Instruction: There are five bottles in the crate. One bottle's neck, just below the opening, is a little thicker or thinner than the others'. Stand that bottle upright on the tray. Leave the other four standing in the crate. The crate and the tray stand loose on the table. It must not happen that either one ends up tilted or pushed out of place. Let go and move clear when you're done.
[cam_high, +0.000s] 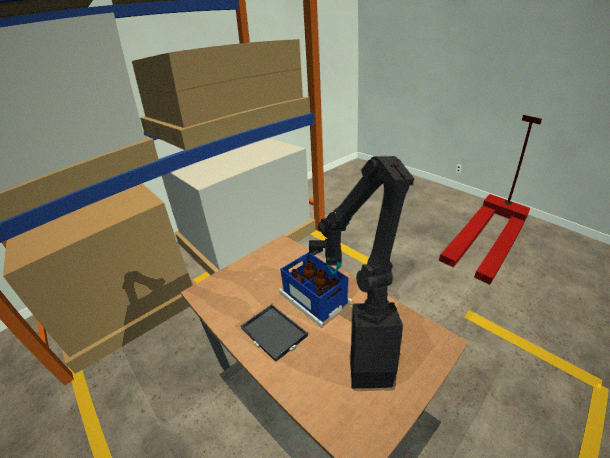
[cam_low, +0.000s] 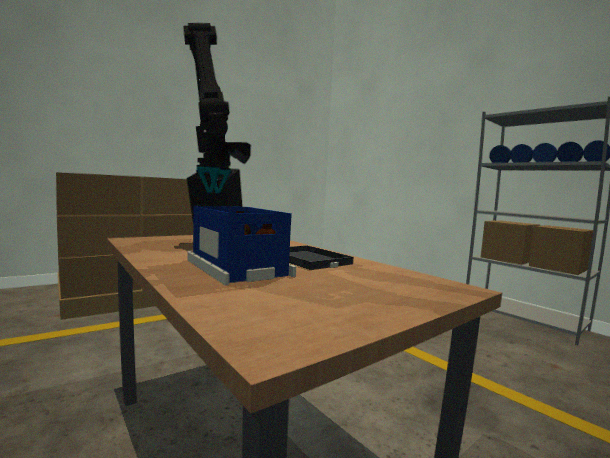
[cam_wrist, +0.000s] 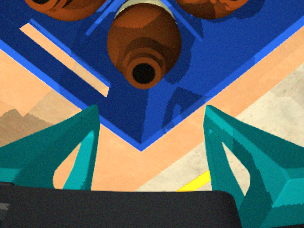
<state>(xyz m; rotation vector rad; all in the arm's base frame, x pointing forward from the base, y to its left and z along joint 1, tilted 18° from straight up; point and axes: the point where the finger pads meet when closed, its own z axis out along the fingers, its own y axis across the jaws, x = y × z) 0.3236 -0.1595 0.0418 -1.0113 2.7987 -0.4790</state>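
Right now my hand is 140 mm above the crate, 90 mm short of it and 40 mm to the right of it. From my hand the other things lie so: bottle 180 mm ahead, 140 mm below, 70 mm to the left; dark tray 320 mm to the left, 210 mm below, 100 mm ahead.
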